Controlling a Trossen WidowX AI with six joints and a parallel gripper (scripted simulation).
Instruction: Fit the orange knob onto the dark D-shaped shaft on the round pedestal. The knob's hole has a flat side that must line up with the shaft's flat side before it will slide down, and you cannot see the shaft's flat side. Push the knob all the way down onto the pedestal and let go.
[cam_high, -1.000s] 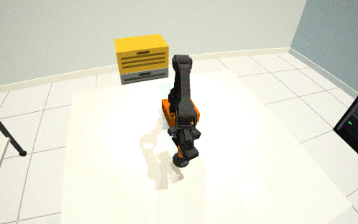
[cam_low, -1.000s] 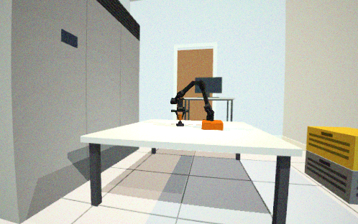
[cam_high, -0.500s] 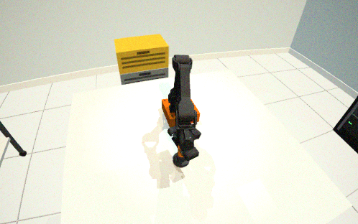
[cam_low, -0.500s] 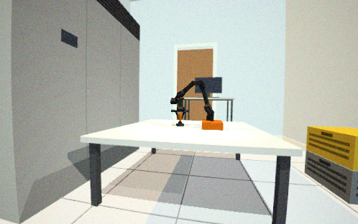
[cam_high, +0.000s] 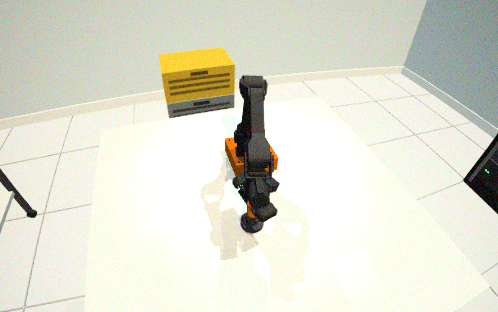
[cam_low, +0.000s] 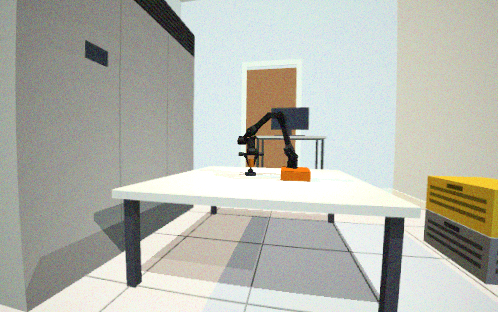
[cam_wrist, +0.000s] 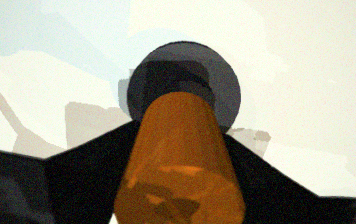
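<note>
The orange knob lies 20 mm above my gripper tip. Round my gripper tip: round pedestal: 40 mm below.
</note>
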